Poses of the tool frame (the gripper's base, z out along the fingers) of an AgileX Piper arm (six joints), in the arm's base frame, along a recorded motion.
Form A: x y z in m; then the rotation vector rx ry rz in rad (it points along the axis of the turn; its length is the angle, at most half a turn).
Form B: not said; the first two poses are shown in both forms.
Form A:
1: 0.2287 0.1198 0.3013 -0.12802 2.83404 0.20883
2: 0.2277 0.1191 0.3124 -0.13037 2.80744 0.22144
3: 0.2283 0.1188 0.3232 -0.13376 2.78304 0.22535
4: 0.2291 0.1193 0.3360 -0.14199 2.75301 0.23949
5: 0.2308 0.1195 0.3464 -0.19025 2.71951 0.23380
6: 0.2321 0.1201 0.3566 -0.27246 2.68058 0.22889
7: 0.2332 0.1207 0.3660 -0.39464 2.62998 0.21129
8: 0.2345 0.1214 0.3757 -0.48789 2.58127 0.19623
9: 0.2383 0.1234 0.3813 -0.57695 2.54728 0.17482
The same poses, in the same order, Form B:
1: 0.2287 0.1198 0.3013 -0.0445 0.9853 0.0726 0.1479
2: 0.2277 0.1191 0.3124 -0.0456 0.9829 0.0775 0.1605
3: 0.2283 0.1188 0.3232 -0.0471 0.9807 0.0794 0.1723
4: 0.2291 0.1193 0.3360 -0.0504 0.9775 0.0850 0.1862
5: 0.2308 0.1195 0.3464 -0.0681 0.9736 0.0837 0.2013
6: 0.2321 0.1201 0.3566 -0.0984 0.9677 0.0826 0.2170
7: 0.2332 0.1207 0.3660 -0.1438 0.9583 0.0770 0.2347
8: 0.2345 0.1214 0.3757 -0.1793 0.9485 0.0721 0.2509
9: 0.2383 0.1234 0.3813 -0.2129 0.9399 0.0645 0.2590
